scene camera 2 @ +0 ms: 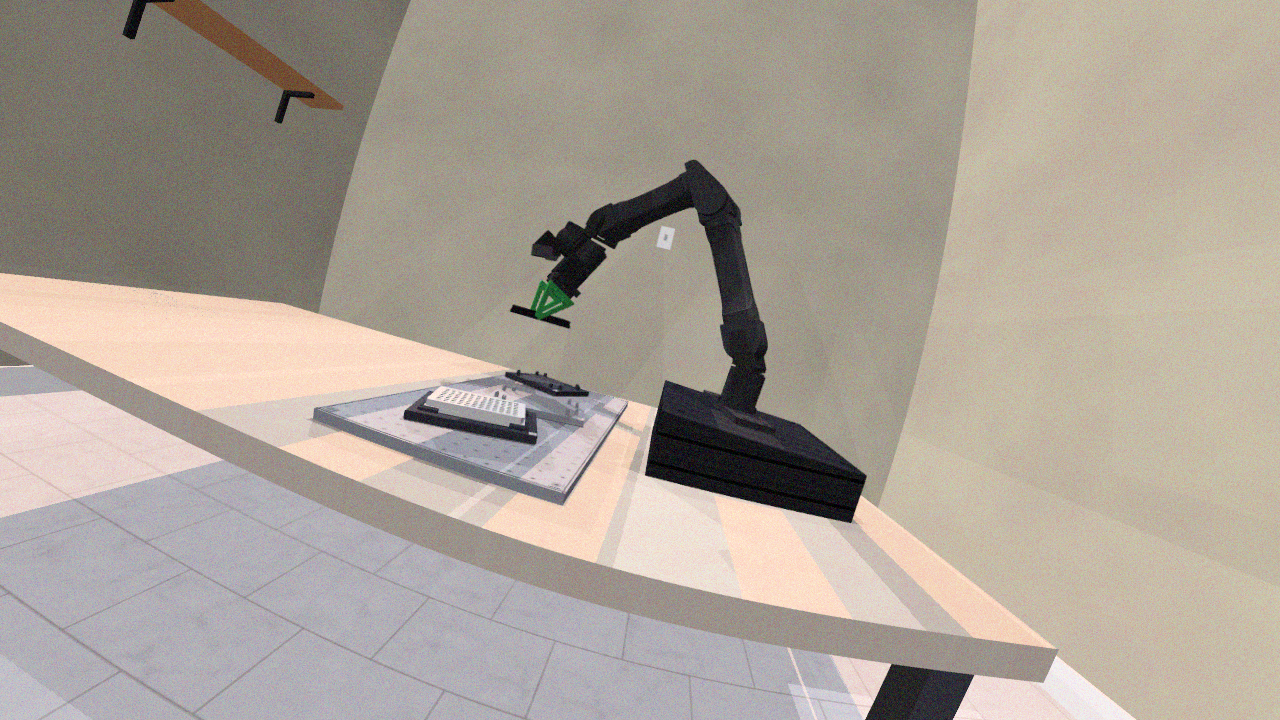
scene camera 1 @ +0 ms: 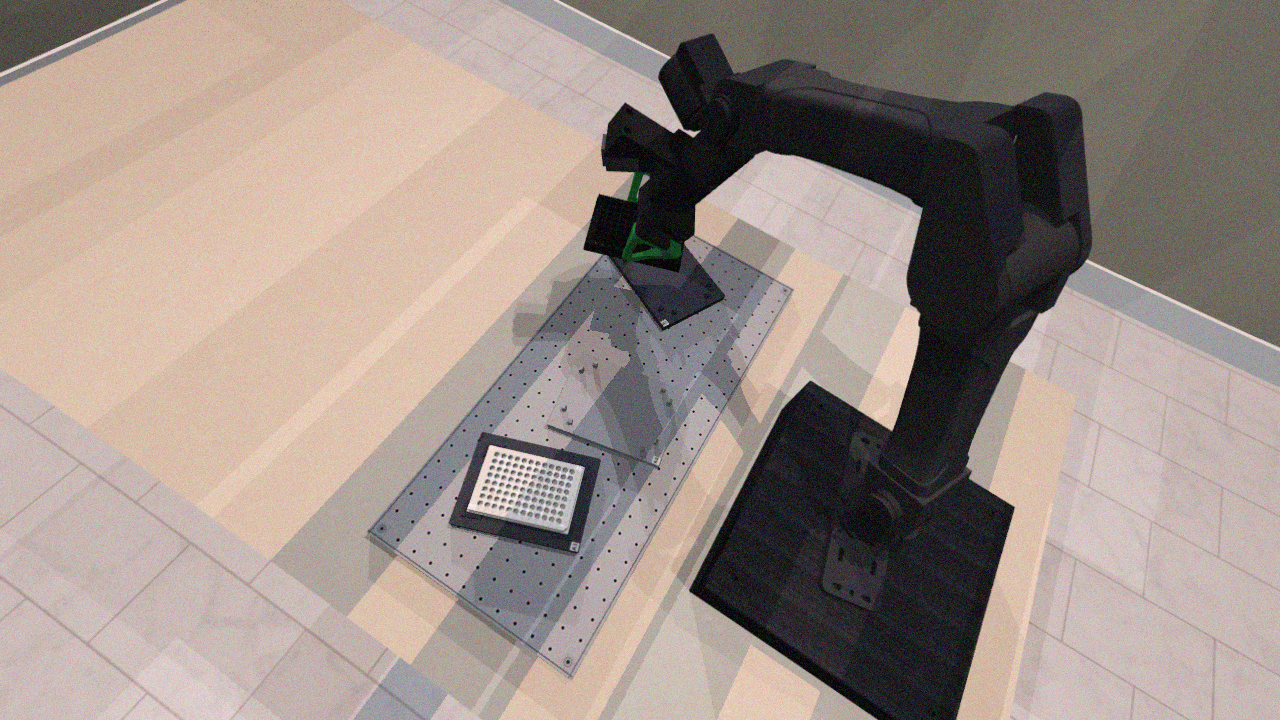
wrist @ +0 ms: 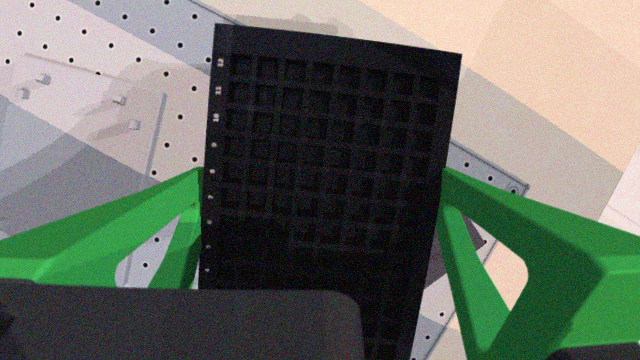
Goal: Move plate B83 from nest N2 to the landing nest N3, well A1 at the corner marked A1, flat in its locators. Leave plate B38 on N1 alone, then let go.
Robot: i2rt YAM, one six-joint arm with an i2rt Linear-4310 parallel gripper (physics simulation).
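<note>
My gripper has green fingers and is shut on black plate B83, across its long sides. The plate is raised well above the landing nest N3, a dark nest set at an angle, mostly hidden behind the plate in the wrist view. Column numbers 12 down to 4 show along the plate's left edge there; its A1 corner is hidden. Pale nest N2 holds no plate. White plate B38 sits in nest N1.
The nests stand on a perforated board on the wooden table. Small upright locator pins show on N2. The robot's black base block stands beside the board. A shelf is on the back wall.
</note>
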